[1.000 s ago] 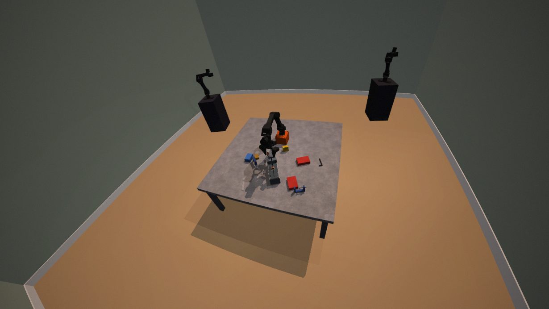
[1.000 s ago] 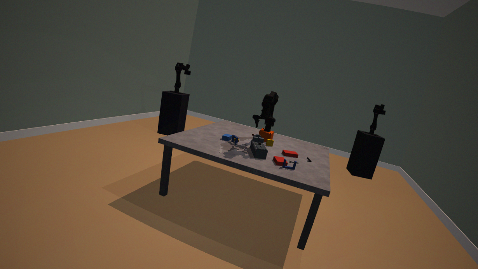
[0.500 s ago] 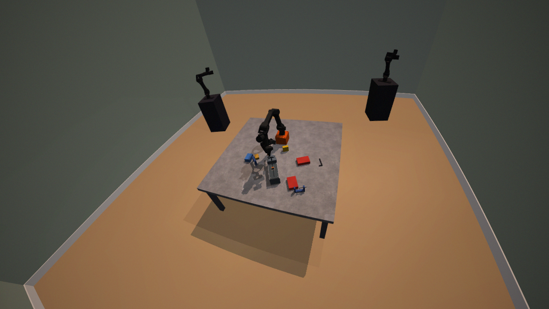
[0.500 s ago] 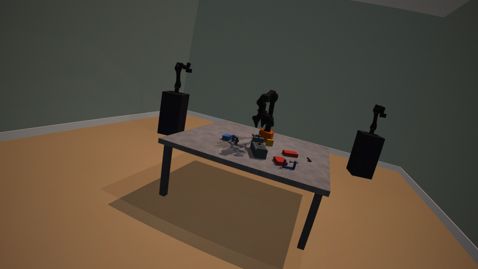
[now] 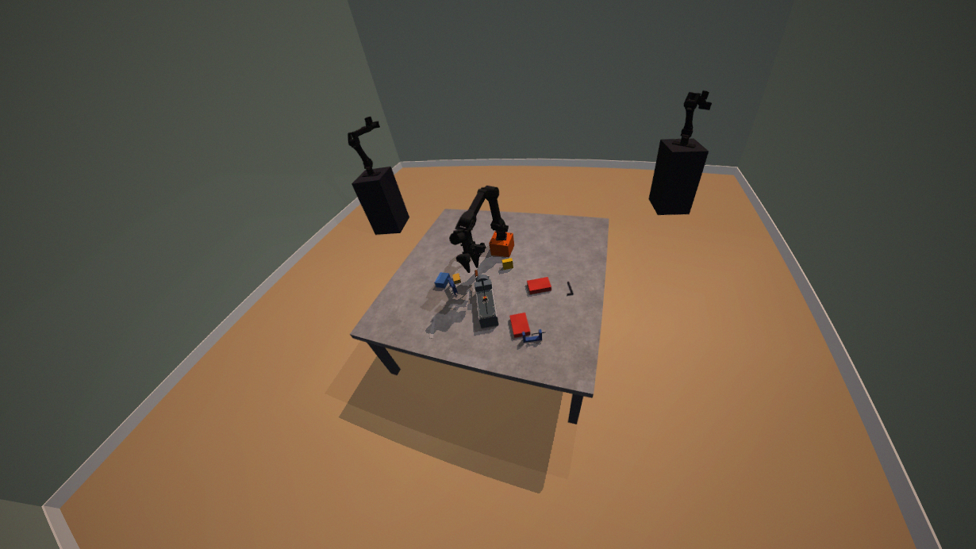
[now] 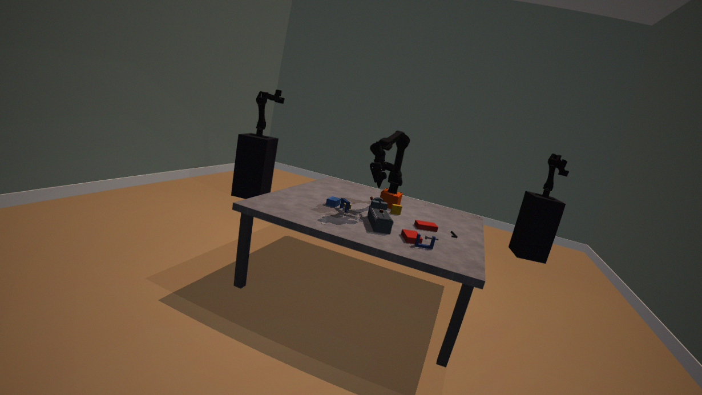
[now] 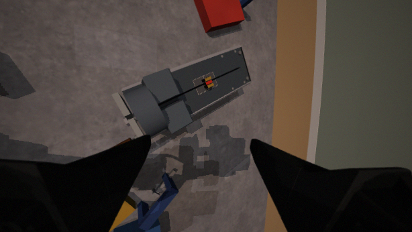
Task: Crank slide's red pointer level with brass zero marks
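Now: gripper tip 80 mm past the brown crank handle, 20 mm to the left of it and 100 mm above it. From my gripper tip the other things lie so: yellow cube 230 mm behind, 140 mm to the left, 170 mm below; then red pointer 90 mm ahead, 50 mm to the left, 120 mm below; then blue block 120 mm behind, 240 mm to the right, 180 mm below.
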